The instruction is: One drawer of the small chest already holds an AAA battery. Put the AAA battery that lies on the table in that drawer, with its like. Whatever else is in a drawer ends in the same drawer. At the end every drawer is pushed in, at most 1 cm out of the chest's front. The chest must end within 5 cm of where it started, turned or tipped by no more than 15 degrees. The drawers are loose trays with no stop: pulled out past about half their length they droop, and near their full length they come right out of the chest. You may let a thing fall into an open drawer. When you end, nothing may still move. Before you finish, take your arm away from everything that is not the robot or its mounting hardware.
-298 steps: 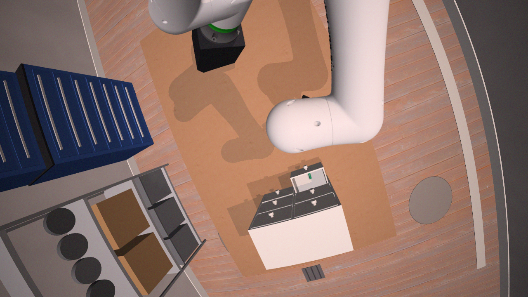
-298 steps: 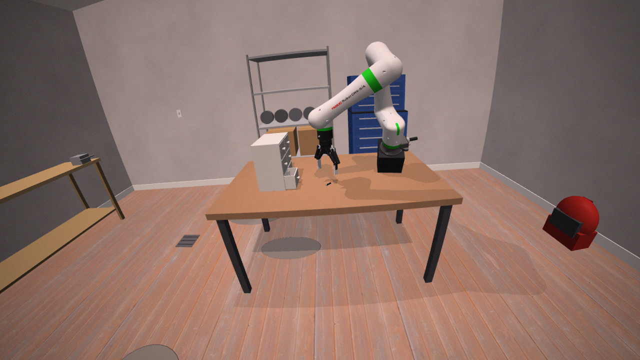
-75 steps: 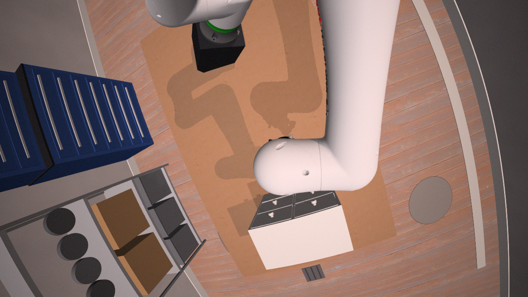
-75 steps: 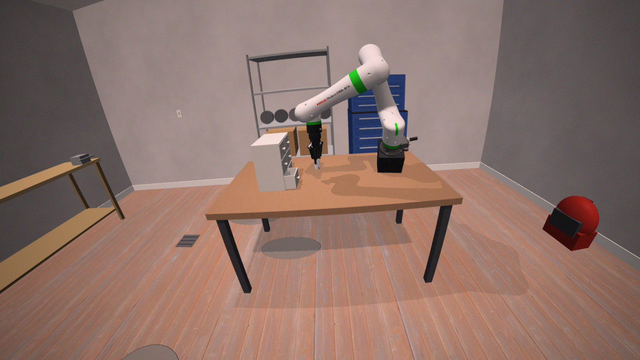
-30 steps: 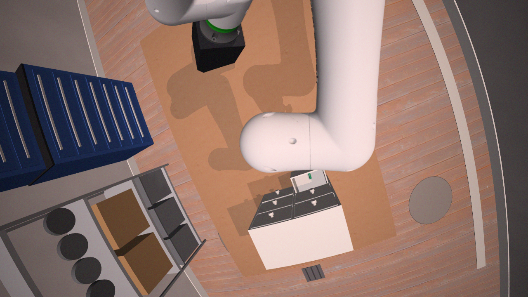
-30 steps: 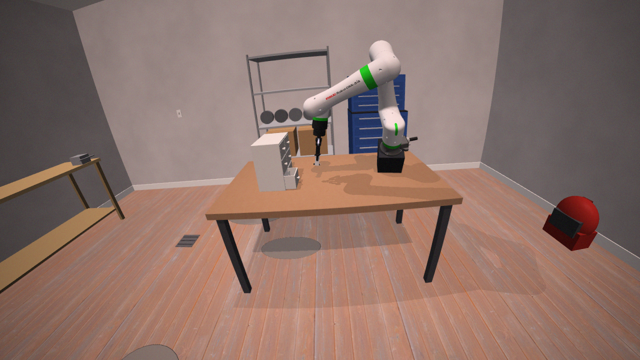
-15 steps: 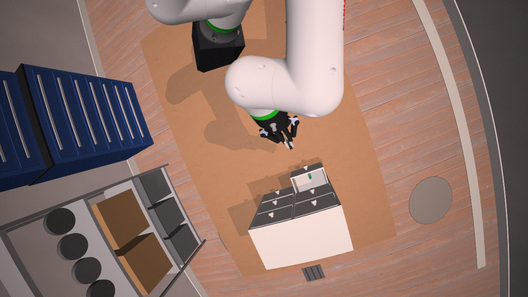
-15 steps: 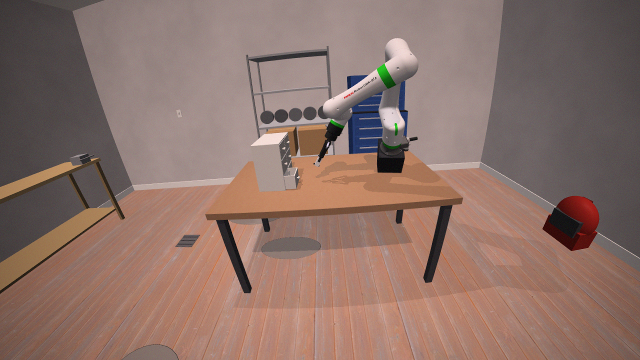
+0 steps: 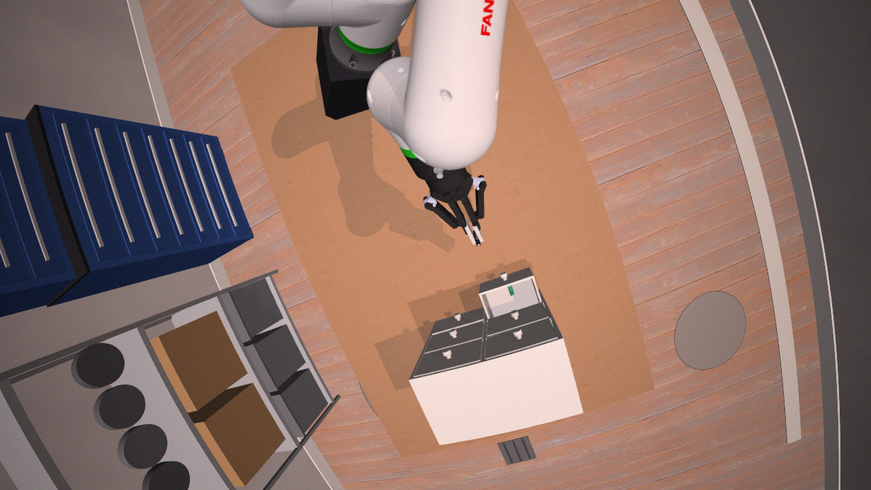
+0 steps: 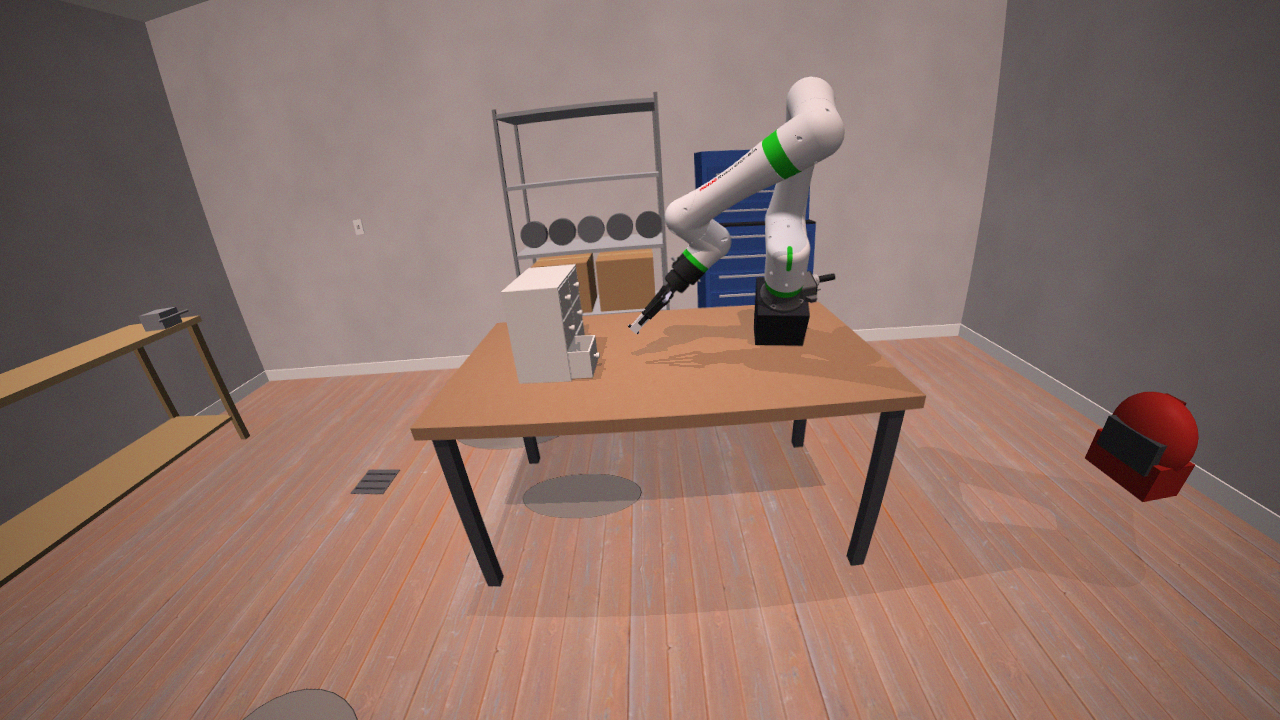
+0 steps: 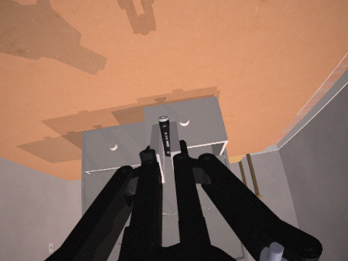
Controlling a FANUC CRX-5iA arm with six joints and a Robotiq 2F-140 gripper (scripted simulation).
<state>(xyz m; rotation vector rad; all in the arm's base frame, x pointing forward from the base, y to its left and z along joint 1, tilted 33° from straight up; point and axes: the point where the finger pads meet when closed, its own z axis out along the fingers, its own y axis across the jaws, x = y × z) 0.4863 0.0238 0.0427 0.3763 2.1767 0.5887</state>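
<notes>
My gripper is now 2 cm short of the AAA battery and 2 cm above it. Also, from my hand: green battery: 19 cm ahead, 2 cm to the left, 13 cm below.
</notes>
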